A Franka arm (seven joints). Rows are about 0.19 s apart.
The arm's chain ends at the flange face. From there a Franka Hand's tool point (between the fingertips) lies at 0.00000 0.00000 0.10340 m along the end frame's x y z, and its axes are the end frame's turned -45 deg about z.
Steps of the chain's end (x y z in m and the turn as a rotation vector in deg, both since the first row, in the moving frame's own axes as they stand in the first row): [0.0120 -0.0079 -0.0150 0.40 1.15 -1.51]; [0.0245 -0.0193 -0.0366 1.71 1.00 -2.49]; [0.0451 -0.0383 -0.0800 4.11 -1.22 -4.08]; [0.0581 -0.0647 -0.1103 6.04 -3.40 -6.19]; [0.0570 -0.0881 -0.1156 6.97 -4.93 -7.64]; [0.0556 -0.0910 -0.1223 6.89 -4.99 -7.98]
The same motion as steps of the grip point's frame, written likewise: [0.0161 0.0038 -0.0150 -0.53 1.10 -1.51]; [0.0344 0.0027 -0.0367 0.50 1.92 -2.49]; [0.0624 -0.0021 -0.0803 3.77 2.04 -4.08]; [0.0895 -0.0168 -0.1111 6.68 1.87 -6.19]; [0.1042 -0.0372 -0.1167 8.41 1.44 -7.64]; [0.1050 -0.0403 -0.1234 8.40 1.34 -7.98]
